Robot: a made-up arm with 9 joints. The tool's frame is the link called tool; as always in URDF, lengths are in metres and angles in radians. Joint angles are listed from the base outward.
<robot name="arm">
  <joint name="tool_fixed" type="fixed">
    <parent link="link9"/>
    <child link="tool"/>
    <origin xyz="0.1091 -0.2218 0.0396" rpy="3.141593 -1.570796 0"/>
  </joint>
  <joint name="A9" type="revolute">
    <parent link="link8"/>
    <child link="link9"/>
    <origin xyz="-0.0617 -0.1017 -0.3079" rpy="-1.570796 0 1.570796"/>
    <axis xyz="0 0 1"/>
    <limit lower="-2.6" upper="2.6"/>
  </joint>
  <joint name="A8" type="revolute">
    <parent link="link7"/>
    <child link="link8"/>
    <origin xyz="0.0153 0.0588 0.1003" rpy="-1.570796 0 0"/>
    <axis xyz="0 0 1"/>
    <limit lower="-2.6" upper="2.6"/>
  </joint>
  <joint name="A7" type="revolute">
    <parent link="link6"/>
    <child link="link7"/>
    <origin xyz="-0.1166 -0.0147 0.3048" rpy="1.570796 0 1.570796"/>
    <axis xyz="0 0 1"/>
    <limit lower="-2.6" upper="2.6"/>
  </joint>
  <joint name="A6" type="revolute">
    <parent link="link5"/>
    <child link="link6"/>
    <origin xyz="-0.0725 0.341 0.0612" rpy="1.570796 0 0"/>
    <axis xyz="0 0 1"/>
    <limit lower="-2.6" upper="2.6"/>
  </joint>
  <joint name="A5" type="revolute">
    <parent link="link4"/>
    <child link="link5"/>
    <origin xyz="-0.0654 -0.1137 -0.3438" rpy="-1.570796 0 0"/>
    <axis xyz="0 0 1"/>
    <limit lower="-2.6" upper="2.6"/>
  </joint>
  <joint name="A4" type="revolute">
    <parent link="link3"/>
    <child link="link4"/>
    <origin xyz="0.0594 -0.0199 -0.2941" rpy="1.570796 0 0"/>
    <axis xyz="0 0 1"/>
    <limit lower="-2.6" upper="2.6"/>
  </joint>
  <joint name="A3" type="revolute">
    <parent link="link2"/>
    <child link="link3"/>
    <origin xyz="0.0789 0.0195 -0.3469" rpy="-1.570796 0 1.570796"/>
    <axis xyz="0 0 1"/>
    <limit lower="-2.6" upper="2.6"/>
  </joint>
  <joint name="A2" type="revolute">
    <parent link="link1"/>
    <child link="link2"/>
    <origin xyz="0.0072 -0.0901 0.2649" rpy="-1.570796 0 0"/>
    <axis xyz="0 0 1"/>
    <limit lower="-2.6" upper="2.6"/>
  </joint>
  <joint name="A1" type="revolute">
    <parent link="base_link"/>
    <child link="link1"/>
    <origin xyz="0 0 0.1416"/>
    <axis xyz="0 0 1"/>
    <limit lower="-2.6" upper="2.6"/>
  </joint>
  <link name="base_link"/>
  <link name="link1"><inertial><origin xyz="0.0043 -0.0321 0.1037"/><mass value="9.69"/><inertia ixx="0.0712" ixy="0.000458" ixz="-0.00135" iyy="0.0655" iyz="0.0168" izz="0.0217"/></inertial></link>
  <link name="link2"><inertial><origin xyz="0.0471 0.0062 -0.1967"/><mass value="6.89"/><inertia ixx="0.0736" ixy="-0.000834" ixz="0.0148" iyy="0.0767" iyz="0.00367" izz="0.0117"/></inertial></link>
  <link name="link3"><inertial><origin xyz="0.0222 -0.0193 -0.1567"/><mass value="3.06"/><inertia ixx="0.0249" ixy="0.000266" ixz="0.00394" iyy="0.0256" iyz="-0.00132" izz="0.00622"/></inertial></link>
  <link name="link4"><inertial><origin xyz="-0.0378 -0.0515 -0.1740"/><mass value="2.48"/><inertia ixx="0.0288" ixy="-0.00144" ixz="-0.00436" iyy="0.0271" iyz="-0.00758" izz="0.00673"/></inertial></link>
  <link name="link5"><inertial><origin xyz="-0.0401 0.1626 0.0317"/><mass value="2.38"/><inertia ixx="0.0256" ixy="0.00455" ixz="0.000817" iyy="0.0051" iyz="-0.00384" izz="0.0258"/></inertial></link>
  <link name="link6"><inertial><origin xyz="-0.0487 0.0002 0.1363"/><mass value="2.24"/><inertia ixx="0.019" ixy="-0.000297" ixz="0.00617" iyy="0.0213" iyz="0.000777" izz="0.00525"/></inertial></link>
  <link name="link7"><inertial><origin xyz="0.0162 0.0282 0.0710"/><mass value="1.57"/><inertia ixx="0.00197" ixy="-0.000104" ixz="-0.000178" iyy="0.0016" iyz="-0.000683" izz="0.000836"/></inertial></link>
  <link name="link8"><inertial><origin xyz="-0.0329 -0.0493 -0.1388"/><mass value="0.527"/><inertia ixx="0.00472" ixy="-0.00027" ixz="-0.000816" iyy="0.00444" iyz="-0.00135" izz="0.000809"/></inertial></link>
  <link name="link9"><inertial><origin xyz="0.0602 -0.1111 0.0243"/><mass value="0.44"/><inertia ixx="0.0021" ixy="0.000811" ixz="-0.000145" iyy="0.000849" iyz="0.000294" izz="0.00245"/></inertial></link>
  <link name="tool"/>
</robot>
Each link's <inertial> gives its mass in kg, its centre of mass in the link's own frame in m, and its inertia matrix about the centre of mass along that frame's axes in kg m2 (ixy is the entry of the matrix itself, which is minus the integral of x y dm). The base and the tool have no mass. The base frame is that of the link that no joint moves.
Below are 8 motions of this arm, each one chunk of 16 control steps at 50 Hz.
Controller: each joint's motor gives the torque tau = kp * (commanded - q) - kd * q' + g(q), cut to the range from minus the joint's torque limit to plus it. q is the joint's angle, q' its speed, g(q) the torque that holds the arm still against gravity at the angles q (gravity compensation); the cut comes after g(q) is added. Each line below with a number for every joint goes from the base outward.
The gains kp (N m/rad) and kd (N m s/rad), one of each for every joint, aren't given. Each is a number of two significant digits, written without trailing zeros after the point. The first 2 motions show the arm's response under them.
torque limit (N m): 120 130 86 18 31 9.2 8.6 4.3 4
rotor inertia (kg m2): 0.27 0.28 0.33 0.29 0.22 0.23 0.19 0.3 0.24
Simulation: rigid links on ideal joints. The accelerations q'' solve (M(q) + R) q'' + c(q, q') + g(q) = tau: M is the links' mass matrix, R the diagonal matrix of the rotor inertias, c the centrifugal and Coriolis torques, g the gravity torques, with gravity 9.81 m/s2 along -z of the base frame. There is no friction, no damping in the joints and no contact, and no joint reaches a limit. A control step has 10 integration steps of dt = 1/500 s. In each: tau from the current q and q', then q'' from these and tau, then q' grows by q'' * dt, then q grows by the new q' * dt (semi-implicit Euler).
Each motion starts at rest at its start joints. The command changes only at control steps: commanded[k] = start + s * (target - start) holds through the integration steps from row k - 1 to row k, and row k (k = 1, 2, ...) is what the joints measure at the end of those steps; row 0 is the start. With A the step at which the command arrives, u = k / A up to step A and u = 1 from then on. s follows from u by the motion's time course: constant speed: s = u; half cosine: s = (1 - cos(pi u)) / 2; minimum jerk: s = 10 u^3 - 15 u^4 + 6 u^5; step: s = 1 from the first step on.
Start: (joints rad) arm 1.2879 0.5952 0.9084 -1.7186 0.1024 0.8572 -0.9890 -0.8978 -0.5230
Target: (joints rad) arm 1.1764 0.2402 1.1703 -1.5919 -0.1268 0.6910 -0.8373 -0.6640 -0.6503
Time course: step
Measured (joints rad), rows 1 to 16:
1: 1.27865 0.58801 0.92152 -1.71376 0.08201 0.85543 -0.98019 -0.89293 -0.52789
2: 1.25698 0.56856 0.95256 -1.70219 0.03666 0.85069 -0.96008 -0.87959 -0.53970
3: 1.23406 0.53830 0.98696 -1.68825 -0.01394 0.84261 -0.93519 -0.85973 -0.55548
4: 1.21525 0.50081 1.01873 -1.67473 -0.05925 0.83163 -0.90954 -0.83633 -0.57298
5: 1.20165 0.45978 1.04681 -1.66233 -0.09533 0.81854 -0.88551 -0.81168 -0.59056
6: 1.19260 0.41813 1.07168 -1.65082 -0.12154 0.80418 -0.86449 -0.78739 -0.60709
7: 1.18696 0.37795 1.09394 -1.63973 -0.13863 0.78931 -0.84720 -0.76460 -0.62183
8: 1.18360 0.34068 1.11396 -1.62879 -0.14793 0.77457 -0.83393 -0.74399 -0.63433
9: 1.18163 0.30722 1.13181 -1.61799 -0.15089 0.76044 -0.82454 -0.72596 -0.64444
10: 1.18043 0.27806 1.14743 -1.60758 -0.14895 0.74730 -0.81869 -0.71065 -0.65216
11: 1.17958 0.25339 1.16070 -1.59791 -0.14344 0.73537 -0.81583 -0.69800 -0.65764
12: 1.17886 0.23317 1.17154 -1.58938 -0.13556 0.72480 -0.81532 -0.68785 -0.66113
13: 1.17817 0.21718 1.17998 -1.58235 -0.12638 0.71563 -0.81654 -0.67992 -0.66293
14: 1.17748 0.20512 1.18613 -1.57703 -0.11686 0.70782 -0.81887 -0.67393 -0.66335
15: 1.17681 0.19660 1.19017 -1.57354 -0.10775 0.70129 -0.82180 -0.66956 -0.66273
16: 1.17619 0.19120 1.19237 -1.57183 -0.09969 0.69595 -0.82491 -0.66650 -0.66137
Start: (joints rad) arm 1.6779 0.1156 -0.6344 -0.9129 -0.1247 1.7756 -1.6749 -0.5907 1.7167
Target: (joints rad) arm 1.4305 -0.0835 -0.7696 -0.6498 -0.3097 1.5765 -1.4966 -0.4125 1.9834
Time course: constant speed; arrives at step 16
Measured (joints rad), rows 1 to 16:
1: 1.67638 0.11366 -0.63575 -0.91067 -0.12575 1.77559 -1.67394 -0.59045 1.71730
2: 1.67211 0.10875 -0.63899 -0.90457 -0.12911 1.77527 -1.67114 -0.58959 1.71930
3: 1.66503 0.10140 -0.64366 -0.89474 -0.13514 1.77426 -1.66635 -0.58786 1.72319
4: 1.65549 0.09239 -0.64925 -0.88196 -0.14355 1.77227 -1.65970 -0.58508 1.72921
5: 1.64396 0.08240 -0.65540 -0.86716 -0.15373 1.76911 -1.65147 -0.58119 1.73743
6: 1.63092 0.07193 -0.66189 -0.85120 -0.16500 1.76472 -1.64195 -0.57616 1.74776
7: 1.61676 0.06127 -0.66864 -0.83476 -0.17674 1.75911 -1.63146 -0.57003 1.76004
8: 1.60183 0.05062 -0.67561 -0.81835 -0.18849 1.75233 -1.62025 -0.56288 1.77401
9: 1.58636 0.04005 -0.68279 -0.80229 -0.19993 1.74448 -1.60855 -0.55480 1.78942
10: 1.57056 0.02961 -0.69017 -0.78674 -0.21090 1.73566 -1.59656 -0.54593 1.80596
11: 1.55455 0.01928 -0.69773 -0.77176 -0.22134 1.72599 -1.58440 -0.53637 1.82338
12: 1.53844 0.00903 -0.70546 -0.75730 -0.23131 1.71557 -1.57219 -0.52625 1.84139
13: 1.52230 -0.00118 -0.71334 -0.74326 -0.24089 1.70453 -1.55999 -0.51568 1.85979
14: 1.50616 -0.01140 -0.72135 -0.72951 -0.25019 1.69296 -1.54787 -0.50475 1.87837
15: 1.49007 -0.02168 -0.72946 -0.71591 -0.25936 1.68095 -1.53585 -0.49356 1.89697
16: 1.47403 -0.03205 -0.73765 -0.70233 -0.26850 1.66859 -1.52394 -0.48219 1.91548
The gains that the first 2 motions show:
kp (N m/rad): 2400 290 400 75 72 30 56 38 38
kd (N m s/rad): 160 29 35 6.4 6.6 4.5 3.4 4.9 3.3
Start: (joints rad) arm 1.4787 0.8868 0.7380 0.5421 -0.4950 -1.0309 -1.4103 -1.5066 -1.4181
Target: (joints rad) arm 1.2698 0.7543 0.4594 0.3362 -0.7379 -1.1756 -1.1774 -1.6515 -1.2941
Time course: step
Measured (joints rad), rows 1 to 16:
1: 1.47852 0.87883 0.72085 0.53390 -0.48524 -1.03020 -1.40351 -1.50652 -1.41574
2: 1.47544 0.86281 0.68957 0.51367 -0.47169 -1.02932 -1.38422 -1.50707 -1.40885
3: 1.46750 0.84370 0.65765 0.48670 -0.46401 -1.02956 -1.35437 -1.50927 -1.39837
4: 1.45403 0.82357 0.63007 0.45700 -0.46445 -1.03142 -1.31875 -1.51396 -1.38578
5: 1.43490 0.80323 0.60800 0.42727 -0.47200 -1.03492 -1.28158 -1.52173 -1.37238
6: 1.41017 0.78310 0.59105 0.39929 -0.48455 -1.03979 -1.24609 -1.53247 -1.35921
7: 1.38116 0.76351 0.57716 0.37398 -0.50111 -1.04612 -1.21466 -1.54528 -1.34685
8: 1.35241 0.74519 0.56221 0.35152 -0.52455 -1.05520 -1.18901 -1.55941 -1.33534
9: 1.32663 0.72927 0.54540 0.33214 -0.55606 -1.06751 -1.16950 -1.57441 -1.32479
10: 1.30481 0.71673 0.52753 0.31609 -0.59441 -1.08278 -1.15562 -1.58991 -1.31532
11: 1.28716 0.70827 0.50958 0.30355 -0.63698 -1.10024 -1.14645 -1.60556 -1.30705
12: 1.27349 0.70431 0.49235 0.29462 -0.68076 -1.11895 -1.14101 -1.62096 -1.30003
13: 1.26343 0.70485 0.47637 0.28925 -0.72299 -1.13789 -1.13836 -1.63566 -1.29426
14: 1.25653 0.70957 0.46198 0.28729 -0.76149 -1.15609 -1.13772 -1.64920 -1.28965
15: 1.25227 0.71776 0.44938 0.28845 -0.79476 -1.17272 -1.13852 -1.66116 -1.28613
16: 1.25010 0.72847 0.43866 0.29232 -0.82200 -1.18711 -1.14031 -1.67119 -1.28358

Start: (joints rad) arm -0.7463 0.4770 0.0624 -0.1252 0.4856 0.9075 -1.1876 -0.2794 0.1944
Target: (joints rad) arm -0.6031 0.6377 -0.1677 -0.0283 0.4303 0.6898 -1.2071 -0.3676 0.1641
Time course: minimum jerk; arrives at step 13
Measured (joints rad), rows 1 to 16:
1: -0.74625 0.47701 0.06231 -0.12528 0.48561 0.90749 -1.18759 -0.27940 0.19439
2: -0.74585 0.47707 0.06164 -0.12590 0.48566 0.90736 -1.18755 -0.27942 0.19433
3: -0.74448 0.47737 0.05944 -0.12792 0.48576 0.90684 -1.18741 -0.27951 0.19412
4: -0.74133 0.47826 0.05462 -0.13221 0.48581 0.90542 -1.18717 -0.27982 0.19362
5: -0.73567 0.48020 0.04630 -0.13919 0.48562 0.90242 -1.18686 -0.28057 0.19270
6: -0.72701 0.48366 0.03406 -0.14856 0.48498 0.89711 -1.18661 -0.28202 0.19127
7: -0.71529 0.48907 0.01805 -0.15914 0.48372 0.88886 -1.18657 -0.28446 0.18932
8: -0.70088 0.49665 -0.00106 -0.16910 0.48171 0.87728 -1.18695 -0.28811 0.18688
9: -0.68458 0.50639 -0.02219 -0.17616 0.47891 0.86238 -1.18792 -0.29311 0.18408
10: -0.66748 0.51801 -0.04399 -0.17803 0.47536 0.84460 -1.18958 -0.29943 0.18109
11: -0.65084 0.53093 -0.06504 -0.17291 0.47121 0.82480 -1.19197 -0.30690 0.17811
12: -0.63583 0.54439 -0.08411 -0.15986 0.46669 0.80414 -1.19499 -0.31519 0.17531
13: -0.62329 0.55762 -0.10039 -0.13922 0.46210 0.78388 -1.19847 -0.32388 0.17284
14: -0.61350 0.57009 -0.11381 -0.11271 0.45776 0.76511 -1.20210 -0.33251 0.17077
15: -0.60628 0.58156 -0.12475 -0.08285 0.45386 0.74858 -1.20559 -0.34070 0.16910
16: -0.60134 0.59184 -0.13369 -0.05130 0.45052 0.73458 -1.20866 -0.34815 0.16780

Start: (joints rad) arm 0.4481 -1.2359 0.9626 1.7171 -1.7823 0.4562 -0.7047 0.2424 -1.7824
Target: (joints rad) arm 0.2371 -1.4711 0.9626 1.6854 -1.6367 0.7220 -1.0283 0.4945 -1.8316
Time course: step
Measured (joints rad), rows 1 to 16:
1: 0.44353 -1.23979 0.95621 1.71399 -1.78088 0.46258 -0.71446 0.24532 -1.78439
2: 0.43094 -1.24762 0.94335 1.70528 -1.77752 0.47886 -0.74187 0.25371 -1.78921
3: 0.41073 -1.25662 0.92862 1.69181 -1.77287 0.50232 -0.78637 0.26772 -1.79584
4: 0.38329 -1.26541 0.91434 1.67482 -1.76756 0.53011 -0.84200 0.28653 -1.80342
5: 0.35288 -1.27760 0.90403 1.65709 -1.75999 0.55937 -0.90049 0.30793 -1.81120
6: 0.32636 -1.29837 0.90156 1.64250 -1.74736 0.58739 -0.95537 0.33027 -1.81848
7: 0.30407 -1.32502 0.90571 1.63220 -1.73053 0.61281 -1.00245 0.35239 -1.82470
8: 0.28535 -1.35444 0.91454 1.62641 -1.71078 0.63493 -1.03940 0.37350 -1.82958
9: 0.26966 -1.38434 0.92623 1.62501 -1.68934 0.65341 -1.06541 0.39312 -1.83301
10: 0.25659 -1.41313 0.93928 1.62765 -1.66738 0.66824 -1.08087 0.41105 -1.83511
11: 0.24582 -1.43975 0.95252 1.63378 -1.64594 0.67960 -1.08699 0.42726 -1.83604
12: 0.23712 -1.46354 0.96510 1.64273 -1.62599 0.68786 -1.08553 0.44182 -1.83607
13: 0.23028 -1.48409 0.97640 1.65370 -1.60832 0.69349 -1.07846 0.45486 -1.83544
14: 0.22510 -1.50122 0.98604 1.66588 -1.59351 0.69702 -1.06778 0.46649 -1.83439
15: 0.22141 -1.51490 0.99380 1.67845 -1.58195 0.69899 -1.05533 0.47681 -1.83312
16: 0.21903 -1.52520 0.99959 1.69067 -1.57377 0.69994 -1.04265 0.48589 -1.83180

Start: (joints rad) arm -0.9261 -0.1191 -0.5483 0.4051 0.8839 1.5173 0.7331 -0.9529 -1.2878
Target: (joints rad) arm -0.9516 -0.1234 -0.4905 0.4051 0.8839 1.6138 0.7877 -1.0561 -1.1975
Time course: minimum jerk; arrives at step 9
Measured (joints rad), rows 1 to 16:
1: -0.92612 -0.11909 -0.54825 0.40515 0.88390 1.51732 0.73312 -0.95293 -1.28776
2: -0.92626 -0.11903 -0.54792 0.40555 0.88387 1.51749 0.73333 -0.95318 -1.28748
3: -0.92672 -0.11886 -0.54682 0.40680 0.88378 1.51812 0.73408 -0.95408 -1.28647
4: -0.92777 -0.11852 -0.54451 0.40940 0.88363 1.51963 0.73586 -0.95616 -1.28411
5: -0.92957 -0.11801 -0.54070 0.41348 0.88340 1.52244 0.73915 -0.95994 -1.27984
6: -0.93212 -0.11740 -0.53547 0.41864 0.88312 1.52684 0.74418 -0.96566 -1.27340
7: -0.93527 -0.11678 -0.52923 0.42403 0.88282 1.53285 0.75086 -0.97324 -1.26490
8: -0.93868 -0.11627 -0.52264 0.42855 0.88252 1.54021 0.75872 -0.98223 -1.25488
9: -0.94200 -0.11596 -0.51639 0.43121 0.88222 1.54845 0.76701 -0.99197 -1.24414
10: -0.94495 -0.11589 -0.51087 0.43156 0.88191 1.55706 0.77496 -1.00180 -1.23346
11: -0.94742 -0.11607 -0.50620 0.42970 0.88159 1.56559 0.78199 -1.01125 -1.22341
12: -0.94937 -0.11648 -0.50235 0.42604 0.88128 1.57371 0.78772 -1.01999 -1.21439
13: -0.95086 -0.11711 -0.49920 0.42115 0.88101 1.58117 0.79198 -1.02782 -1.20666
14: -0.95195 -0.11795 -0.49665 0.41558 0.88083 1.58783 0.79477 -1.03465 -1.20032
15: -0.95272 -0.11896 -0.49457 0.40982 0.88076 1.59362 0.79622 -1.04043 -1.19538
16: -0.95323 -0.12010 -0.49289 0.40427 0.88083 1.59853 0.79655 -1.04521 -1.19178

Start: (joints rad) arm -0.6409 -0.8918 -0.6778 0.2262 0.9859 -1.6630 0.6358 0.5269 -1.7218
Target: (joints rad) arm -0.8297 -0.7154 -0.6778 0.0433 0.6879 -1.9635 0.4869 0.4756 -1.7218
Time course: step
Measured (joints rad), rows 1 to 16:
1: -0.64707 -0.88487 -0.67857 0.23171 0.97942 -1.67112 0.62805 0.52552 -1.72152
2: -0.66321 -0.86843 -0.68157 0.24440 0.96246 -1.69039 0.60980 0.52236 -1.72094
3: -0.68750 -0.84616 -0.68675 0.26102 0.93686 -1.71666 0.58591 0.51825 -1.72028
4: -0.71678 -0.82112 -0.69216 0.27680 0.90399 -1.74635 0.56051 0.51398 -1.71971
5: -0.74458 -0.79663 -0.69403 0.28186 0.86480 -1.77579 0.53679 0.51021 -1.71936
6: -0.76814 -0.77449 -0.69296 0.27235 0.82241 -1.80296 0.51646 0.50705 -1.71935
7: -0.78711 -0.75532 -0.69049 0.24917 0.78031 -1.82710 0.50019 0.50429 -1.71971
8: -0.80197 -0.73918 -0.68767 0.21529 0.74141 -1.84813 0.48802 0.50167 -1.72042
9: -0.81340 -0.72590 -0.68504 0.17446 0.70778 -1.86627 0.47952 0.49899 -1.72141
10: -0.82206 -0.71527 -0.68283 0.13040 0.68061 -1.88190 0.47409 0.49607 -1.72256
11: -0.82851 -0.70702 -0.68109 0.08640 0.66031 -1.89539 0.47104 0.49286 -1.72373
12: -0.83321 -0.70088 -0.67976 0.04509 0.64665 -1.90711 0.46971 0.48935 -1.72479
13: -0.83647 -0.69662 -0.67876 0.00813 0.63895 -1.91732 0.46954 0.48563 -1.72567
14: -0.83848 -0.69404 -0.67800 -0.02407 0.63623 -1.92617 0.47017 0.48185 -1.72629
15: -0.83951 -0.69289 -0.67745 -0.05119 0.63743 -1.93385 0.47125 0.47817 -1.72663
16: -0.83983 -0.69290 -0.67703 -0.07286 0.64148 -1.94053 0.47254 0.47468 -1.72669

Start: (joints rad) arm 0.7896 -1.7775 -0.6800 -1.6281 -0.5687 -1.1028 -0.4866 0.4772 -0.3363
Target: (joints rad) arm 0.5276 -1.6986 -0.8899 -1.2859 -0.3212 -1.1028 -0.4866 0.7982 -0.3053
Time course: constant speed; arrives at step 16
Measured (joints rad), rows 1 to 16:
1: 0.78685 -1.77507 -0.68285 -1.62756 -0.56899 -1.10308 -0.48669 0.47769 -0.33616
2: 0.78093 -1.77053 -0.68901 -1.62543 -0.56814 -1.10365 -0.48685 0.47937 -0.33573
3: 0.77246 -1.76491 -0.69769 -1.62098 -0.56504 -1.10440 -0.48702 0.48267 -0.33496
4: 0.76199 -1.75890 -0.70812 -1.61383 -0.55928 -1.10527 -0.48718 0.48786 -0.33384
5: 0.74997 -1.75290 -0.71964 -1.60385 -0.55086 -1.10622 -0.48730 0.49505 -0.33241
6: 0.73672 -1.74710 -0.73176 -1.59112 -0.54004 -1.10717 -0.48739 0.50423 -0.33071
7: 0.72251 -1.74160 -0.74410 -1.57586 -0.52723 -1.10806 -0.48743 0.51532 -0.32880
8: 0.70755 -1.73645 -0.75643 -1.55839 -0.51285 -1.10884 -0.48745 0.52817 -0.32676
9: 0.69202 -1.73165 -0.76859 -1.53904 -0.49733 -1.10945 -0.48745 0.54260 -0.32464
10: 0.67603 -1.72718 -0.78051 -1.51817 -0.48105 -1.10986 -0.48743 0.55842 -0.32249
11: 0.65971 -1.72304 -0.79218 -1.49611 -0.46431 -1.11005 -0.48740 0.57543 -0.32037
12: 0.64314 -1.71917 -0.80361 -1.47316 -0.44739 -1.11002 -0.48737 0.59343 -0.31830
13: 0.62639 -1.71557 -0.81486 -1.44960 -0.43046 -1.10978 -0.48734 0.61224 -0.31630
14: 0.60953 -1.71218 -0.82597 -1.42565 -0.41367 -1.10934 -0.48732 0.63168 -0.31438
15: 0.59260 -1.70896 -0.83702 -1.40149 -0.39708 -1.10875 -0.48729 0.65161 -0.31254
16: 0.57563 -1.70588 -0.84808 -1.37726 -0.38075 -1.10804 -0.48727 0.67190 -0.31078

